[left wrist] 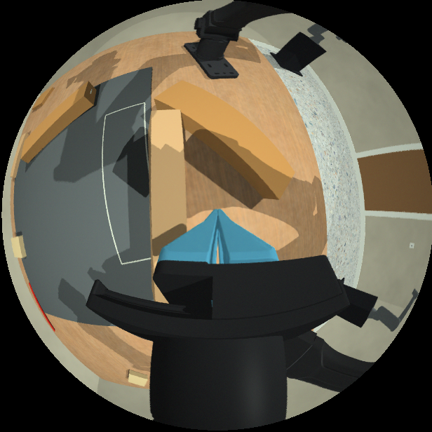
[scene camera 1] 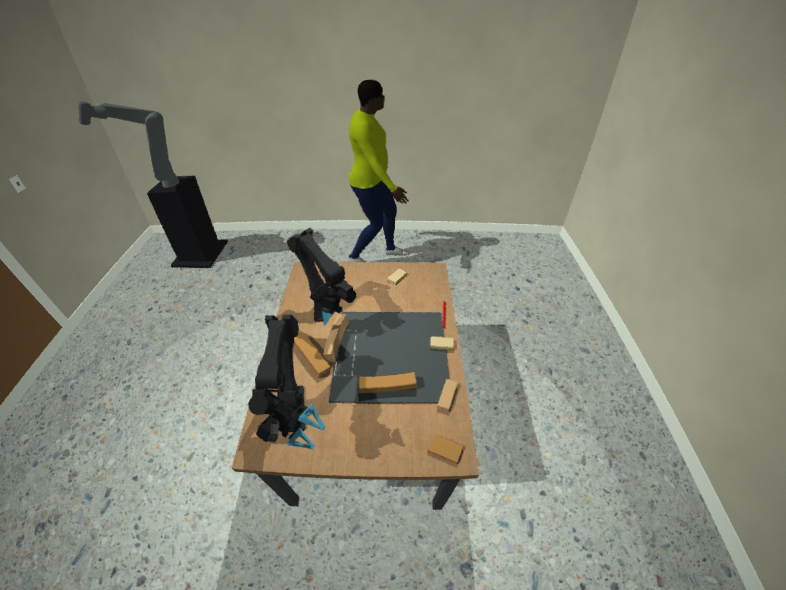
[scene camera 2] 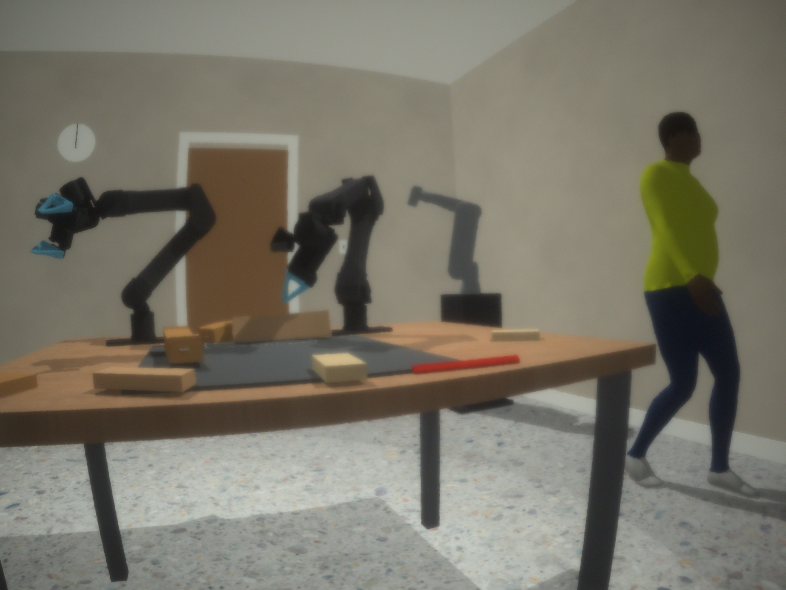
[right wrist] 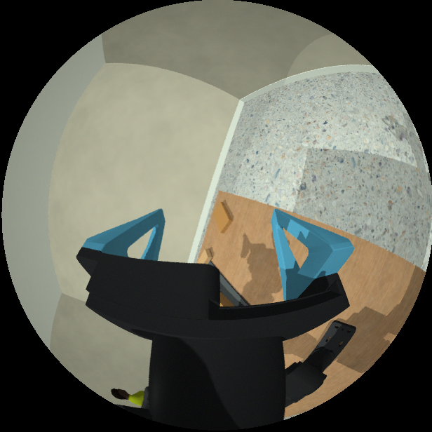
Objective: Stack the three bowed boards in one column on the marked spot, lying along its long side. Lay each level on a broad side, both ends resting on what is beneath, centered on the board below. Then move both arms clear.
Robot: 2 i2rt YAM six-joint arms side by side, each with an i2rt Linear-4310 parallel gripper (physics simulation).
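Places are measured from the left arm's base along level axes (x back, y right, z up), in millimetres.
Pixels of known places: left gripper, between the fingertips: [scene camera 1: 324,325] [scene camera 2: 283,301]; right gripper, between the fingertips: [scene camera 1: 318,438] [scene camera 2: 35,232]; left arm's base, origin of its link: [scene camera 2: 355,333]; right arm's base, origin of its link: [scene camera 1: 295,408] [scene camera 2: 143,342].
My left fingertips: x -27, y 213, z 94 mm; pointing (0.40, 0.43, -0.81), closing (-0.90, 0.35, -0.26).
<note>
Ahead of a thing's pixels: the offset from my left fingertips to its top centre. "spot": to the spot under its first point. Level surfaces: height alone.
A tan bowed board @(dx -49, dy +30, dz -22 mm) [scene camera 1: 334,342] [scene camera 2: 281,325] [left wrist: 167,200] lies along the mat's left edge, beside the white outlined spot @(spot: dx -121, dy +118, dz -88 mm) [scene camera 1: 354,355] [left wrist: 103,165]. An orange bowed board @(dx +71, dy +99, dz -46 mm) [scene camera 1: 312,357] [scene camera 2: 217,331] [left wrist: 235,135] lies slantwise on the table left of it. A third bowed board @(dx -247, dy +295, dz -38 mm) [scene camera 1: 387,382] [scene camera 2: 183,346] [left wrist: 57,122] lies on the mat, crosswise to the spot. My left gripper [scene camera 1: 327,318] [scene camera 2: 286,300] [left wrist: 217,215] is shut and empty, above the area by the tan board's upper end. My right gripper [scene camera 1: 318,437] [scene camera 2: 36,230] [right wrist: 217,214] is open and empty, high above the table's lower left.
A dark mat @(dz -88 mm) [scene camera 1: 406,349] [scene camera 2: 266,365] [left wrist: 65,210] lies mid-table. Small blocks @(dx -393, dy -383, dz -75 mm) [scene camera 1: 397,276] @(dx -522, dy +114, dz -67 mm) [scene camera 1: 441,343] @(dx -480, dy +376, dz -68 mm) [scene camera 1: 447,395] @(dx -418, dy +595, dz -76 mm) [scene camera 1: 445,448] and a red bar @(dx -582, dy -71, dz -82 mm) [scene camera 1: 443,315] [scene camera 2: 466,363] lie toward the right side in scene camera 1. A person [scene camera 1: 368,152] [scene camera 2: 679,222] is beyond the table.
</note>
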